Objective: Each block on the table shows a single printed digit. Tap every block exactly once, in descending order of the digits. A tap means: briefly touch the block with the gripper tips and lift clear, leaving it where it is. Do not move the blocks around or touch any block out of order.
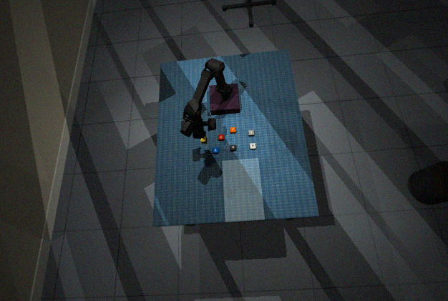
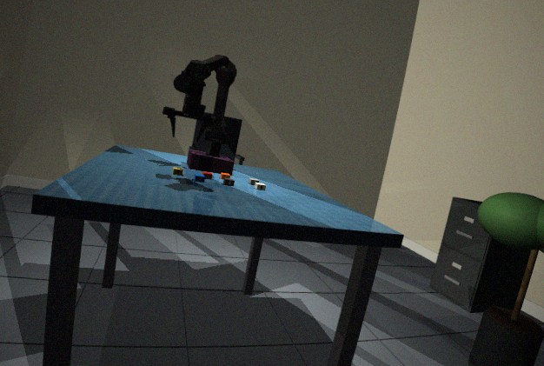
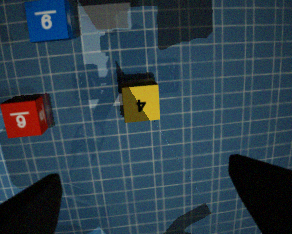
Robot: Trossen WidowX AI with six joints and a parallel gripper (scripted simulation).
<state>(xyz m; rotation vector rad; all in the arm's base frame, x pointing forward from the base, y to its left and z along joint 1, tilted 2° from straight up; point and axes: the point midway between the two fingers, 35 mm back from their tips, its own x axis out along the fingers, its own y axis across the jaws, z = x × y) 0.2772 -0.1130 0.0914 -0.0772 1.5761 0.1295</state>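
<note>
Now: the blue block 12 cm below my gripper tip, 7 cm to the left of it and 7 cm ahead of it. The rest, counted from my gripper tip: red block (12 cm below, 10 cm to the left, 1 cm behind); then orange block (17 cm to the left, 12 cm below, 6 cm behind); then yellow block (12 cm below, 1 cm to the right, 1 cm ahead).
</note>
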